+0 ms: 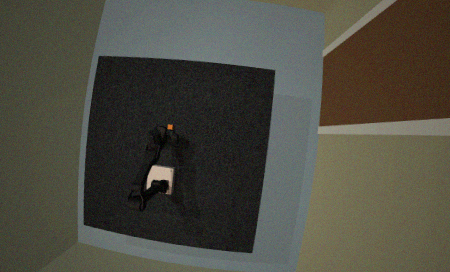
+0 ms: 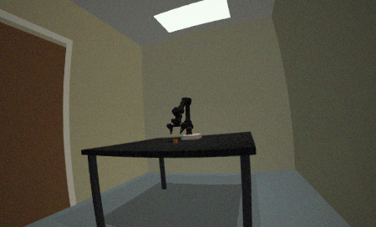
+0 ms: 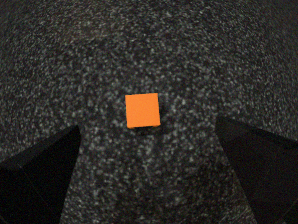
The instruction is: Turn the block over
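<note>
Right now the orange block is 60 mm below my gripper tip and 10 mm ahead of it.
</note>
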